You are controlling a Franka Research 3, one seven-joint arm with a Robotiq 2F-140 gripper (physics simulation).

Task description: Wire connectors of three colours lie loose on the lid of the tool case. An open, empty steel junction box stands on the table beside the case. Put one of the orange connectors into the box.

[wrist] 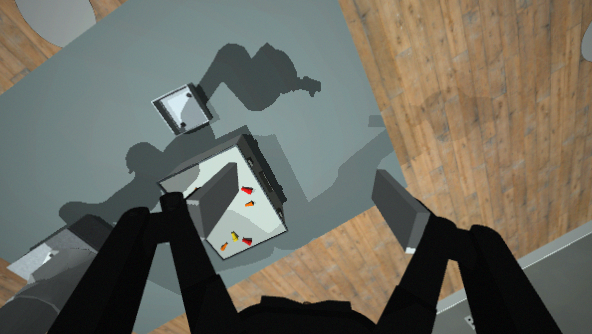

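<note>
The tool case point(265, 220) lies below my gripper, left of centre, with its pale lid up. An orange connector point(249, 203) lies on the lid near its right edge, beside a red one point(247, 190). A second orange connector point(224, 246) lies near the lid's lower corner, close to a yellow one point(234, 236) and another red one point(247, 241). A small orange bit shows beside my left finger, mostly hidden. The open steel junction box point(182, 106) stands beyond the case, upper left, and looks empty. My gripper point(305, 180) is open and empty, high above the table; its left finger covers part of the lid.
The grey-green table point(310, 30) carries broad arm shadows. The robot's grey base point(55, 265) stands at the lower left. Wooden floor point(480, 100) lies past the table's right and lower edges. A pale round object point(57, 20) shows at the top left, off the table.
</note>
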